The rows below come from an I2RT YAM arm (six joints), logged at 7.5 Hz.
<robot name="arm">
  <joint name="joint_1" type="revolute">
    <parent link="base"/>
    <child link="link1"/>
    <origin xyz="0 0 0.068"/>
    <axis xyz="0 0 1"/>
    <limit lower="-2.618" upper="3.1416"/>
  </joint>
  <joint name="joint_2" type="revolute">
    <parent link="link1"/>
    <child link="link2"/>
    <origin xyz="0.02 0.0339 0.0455"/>
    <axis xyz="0 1 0"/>
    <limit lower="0" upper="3.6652"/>
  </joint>
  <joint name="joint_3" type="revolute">
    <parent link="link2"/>
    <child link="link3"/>
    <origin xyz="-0.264 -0.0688 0"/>
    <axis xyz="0 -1 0"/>
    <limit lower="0" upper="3.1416"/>
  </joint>
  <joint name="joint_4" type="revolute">
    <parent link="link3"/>
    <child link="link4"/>
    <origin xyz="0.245 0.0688 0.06"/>
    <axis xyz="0 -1 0"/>
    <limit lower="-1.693" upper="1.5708"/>
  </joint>
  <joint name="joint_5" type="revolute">
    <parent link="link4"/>
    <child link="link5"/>
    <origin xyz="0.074 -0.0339 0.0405"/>
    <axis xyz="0 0 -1"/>
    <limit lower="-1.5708" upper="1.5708"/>
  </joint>
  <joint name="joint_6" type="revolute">
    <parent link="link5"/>
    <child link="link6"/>
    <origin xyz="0.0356 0 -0.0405"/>
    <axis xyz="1 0 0"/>
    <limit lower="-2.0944" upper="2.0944"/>
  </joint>
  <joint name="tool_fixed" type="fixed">
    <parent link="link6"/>
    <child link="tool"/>
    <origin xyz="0 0 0" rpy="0 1.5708 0"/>
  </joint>
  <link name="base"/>
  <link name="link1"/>
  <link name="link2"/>
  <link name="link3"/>
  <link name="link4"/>
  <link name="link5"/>
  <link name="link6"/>
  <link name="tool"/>
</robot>
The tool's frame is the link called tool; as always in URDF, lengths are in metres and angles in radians.
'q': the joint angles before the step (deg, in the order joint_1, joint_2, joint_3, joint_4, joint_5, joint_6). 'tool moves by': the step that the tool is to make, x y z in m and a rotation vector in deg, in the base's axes. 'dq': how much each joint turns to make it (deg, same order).
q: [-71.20 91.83 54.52 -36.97 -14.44 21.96]
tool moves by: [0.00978 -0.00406 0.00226 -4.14 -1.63 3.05]
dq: [1.46 0.03 -0.02 4.10 -0.63 -1.51]
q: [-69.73 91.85 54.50 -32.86 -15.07 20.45]
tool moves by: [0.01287 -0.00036 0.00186 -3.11 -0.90 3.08]
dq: [2.27 0.05 0.00 3.04 -0.02 -0.90]
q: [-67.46 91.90 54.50 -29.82 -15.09 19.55]
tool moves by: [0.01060 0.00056 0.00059 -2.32 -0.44 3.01]
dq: [1.88 0.22 0.00 2.18 0.02 -1.29]
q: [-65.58 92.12 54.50 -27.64 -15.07 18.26]
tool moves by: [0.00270 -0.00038 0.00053 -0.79 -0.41 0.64]
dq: [0.41 0.04 0.00 0.88 -0.14 -0.19]
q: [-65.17 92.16 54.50 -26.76 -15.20 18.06]
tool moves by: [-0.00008 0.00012 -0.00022 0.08 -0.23 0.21]
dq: [-0.04 0.00 -0.06 0.06 -0.33 -0.13]
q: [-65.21 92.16 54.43 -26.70 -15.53 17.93]
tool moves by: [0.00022 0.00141 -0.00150 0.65 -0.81 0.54]
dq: [0.02 0.00 -0.36 0.10 -1.13 -0.04]
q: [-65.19 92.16 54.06 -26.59 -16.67 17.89]
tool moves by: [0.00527 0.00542 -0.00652 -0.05 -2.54 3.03]
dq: [1.01 0.00 -1.94 2.80 -2.93 -0.88]
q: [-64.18 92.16 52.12 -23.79 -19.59 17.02]
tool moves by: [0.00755 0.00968 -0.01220 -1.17 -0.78 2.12]
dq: [2.10 0.00 -3.46 4.87 -0.16 0.06]
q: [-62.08 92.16 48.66 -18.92 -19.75 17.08]
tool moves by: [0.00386 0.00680 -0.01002 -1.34 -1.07 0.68]
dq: [1.29 0.02 -3.10 5.05 0.03 0.72]
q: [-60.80 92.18 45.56 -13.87 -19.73 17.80]
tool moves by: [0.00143 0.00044 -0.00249 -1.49 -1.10 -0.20]
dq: [0.29 0.00 -1.20 3.23 0.05 0.57]
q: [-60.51 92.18 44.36 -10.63 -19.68 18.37]
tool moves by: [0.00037 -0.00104 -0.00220 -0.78 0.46 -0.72]
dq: [0.09 0.39 -0.29 1.23 1.09 0.29]
